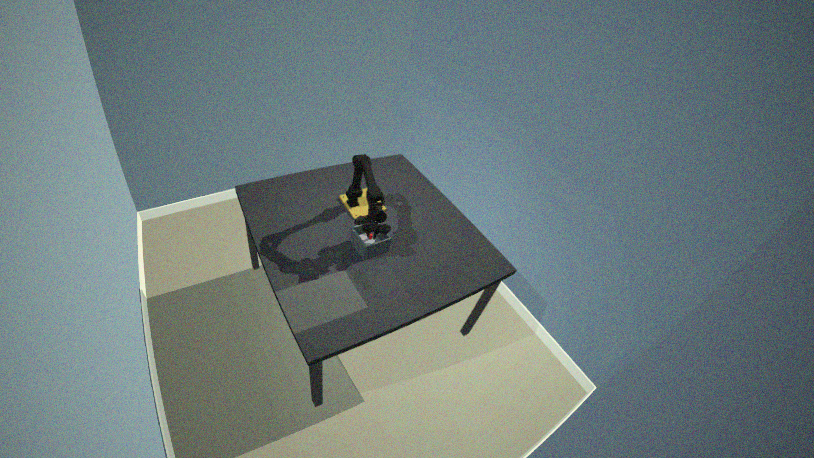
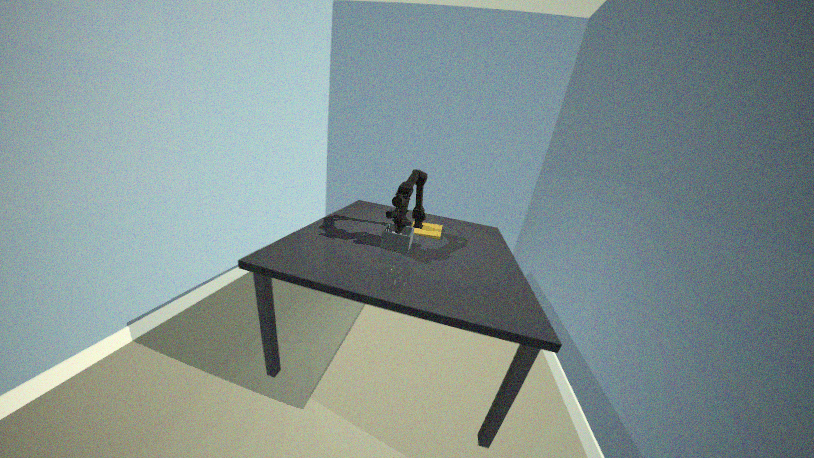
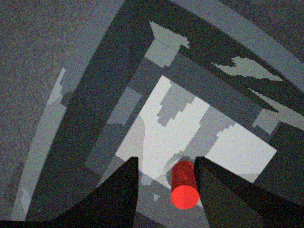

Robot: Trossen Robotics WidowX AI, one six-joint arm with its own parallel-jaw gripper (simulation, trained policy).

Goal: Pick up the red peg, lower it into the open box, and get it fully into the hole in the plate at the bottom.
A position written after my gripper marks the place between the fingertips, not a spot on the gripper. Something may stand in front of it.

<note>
In view: my gripper (image 3: 166, 164), a red peg (image 3: 184, 194) and a plate (image 3: 174, 125).
Image 2 misses the red peg, which is hidden by a grey box.
</note>
